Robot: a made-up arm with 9 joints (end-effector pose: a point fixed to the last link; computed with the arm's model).
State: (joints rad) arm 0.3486 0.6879 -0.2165 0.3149 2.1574 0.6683 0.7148 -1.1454 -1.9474
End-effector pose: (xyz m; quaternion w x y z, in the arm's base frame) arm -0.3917 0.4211 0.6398 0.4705 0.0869 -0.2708 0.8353
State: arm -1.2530 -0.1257 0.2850 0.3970 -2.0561 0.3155 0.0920 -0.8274 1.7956
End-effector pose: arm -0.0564 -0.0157 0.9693 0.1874 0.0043 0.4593 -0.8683
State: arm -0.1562 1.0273 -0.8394 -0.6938 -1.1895 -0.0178 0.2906 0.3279 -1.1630
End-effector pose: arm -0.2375 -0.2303 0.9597 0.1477 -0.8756 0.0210 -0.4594
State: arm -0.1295 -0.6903 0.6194 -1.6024 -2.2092 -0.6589 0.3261 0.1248 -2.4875
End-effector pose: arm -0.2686 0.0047 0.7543 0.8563 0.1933 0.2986 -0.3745
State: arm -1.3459 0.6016 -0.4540 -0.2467 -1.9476 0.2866 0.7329 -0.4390 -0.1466
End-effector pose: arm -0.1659 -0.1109 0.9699 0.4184 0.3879 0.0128 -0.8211
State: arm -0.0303 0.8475 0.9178 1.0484 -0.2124 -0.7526 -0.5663 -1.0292 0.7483
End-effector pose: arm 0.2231 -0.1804 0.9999 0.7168 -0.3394 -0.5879 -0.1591
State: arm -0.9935 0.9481 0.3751 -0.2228 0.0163 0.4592 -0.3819 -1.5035 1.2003
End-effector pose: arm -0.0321 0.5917 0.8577 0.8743 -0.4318 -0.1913 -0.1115
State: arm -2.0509 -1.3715 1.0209 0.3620 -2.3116 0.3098 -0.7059 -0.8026 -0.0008
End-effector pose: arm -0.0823 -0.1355 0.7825 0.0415 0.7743 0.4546 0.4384
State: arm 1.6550 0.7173 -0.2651 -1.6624 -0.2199 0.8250 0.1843 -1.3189 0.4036
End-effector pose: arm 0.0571 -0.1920 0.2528 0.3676 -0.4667 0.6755 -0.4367
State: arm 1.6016 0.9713 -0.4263 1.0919 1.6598 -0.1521 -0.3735 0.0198 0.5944
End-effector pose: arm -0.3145 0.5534 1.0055 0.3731 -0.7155 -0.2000 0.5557
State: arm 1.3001 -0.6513 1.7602 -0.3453 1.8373 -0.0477 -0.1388 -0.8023 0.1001
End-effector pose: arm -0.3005 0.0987 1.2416 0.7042 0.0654 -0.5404 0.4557
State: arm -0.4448 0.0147 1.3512 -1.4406 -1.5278 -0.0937 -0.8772 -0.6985 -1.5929
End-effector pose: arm -0.2270 0.0302 1.0902 0.3432 -0.5899 0.4413 -0.5828
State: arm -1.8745 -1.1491 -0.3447 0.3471 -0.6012 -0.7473 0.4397 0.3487 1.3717
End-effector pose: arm -0.1949 -0.4140 0.9235 0.6615 -0.4290 0.1155 -0.6042
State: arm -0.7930 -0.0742 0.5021 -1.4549 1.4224 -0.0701 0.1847 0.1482 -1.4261
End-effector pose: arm -0.3759 0.4690 1.0434 0.7579 0.1653 0.0163 0.6308
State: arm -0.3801 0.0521 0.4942 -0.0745 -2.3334 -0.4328 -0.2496 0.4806 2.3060
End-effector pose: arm -0.3157 0.0585 0.7650 0.5270 -0.3476 0.0964 -0.7695
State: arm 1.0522 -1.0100 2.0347 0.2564 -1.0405 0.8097 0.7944 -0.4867 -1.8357
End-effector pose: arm 0.0394 -0.4846 1.0335 0.0671 0.3305 -0.3760 -0.8631
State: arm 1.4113 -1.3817 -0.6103 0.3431 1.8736 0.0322 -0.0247 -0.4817 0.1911
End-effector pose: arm -0.4383 -0.4351 0.4802 0.1731 -0.1357 0.9605 -0.1705
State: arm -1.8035 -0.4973 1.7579 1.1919 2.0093 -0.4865 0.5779 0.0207 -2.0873
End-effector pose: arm -0.4961 -0.1014 0.4654 0.2105 -0.1273 -0.0300 0.9688
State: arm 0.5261 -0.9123 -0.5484 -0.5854 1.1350 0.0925 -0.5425 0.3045 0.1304
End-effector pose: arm -0.8148 -0.2984 0.6345 0.2016 -0.3006 -0.9004 0.2415
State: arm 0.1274 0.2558 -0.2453 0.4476 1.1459 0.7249 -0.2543 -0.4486 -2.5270
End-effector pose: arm -0.3513 0.3873 1.2806 0.2967 0.9290 0.0517 0.2149
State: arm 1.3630 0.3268 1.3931 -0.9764 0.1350 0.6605 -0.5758 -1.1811 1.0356
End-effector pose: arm -0.7047 0.3831 0.9469 0.3432 0.0078 -0.8429 -0.4144
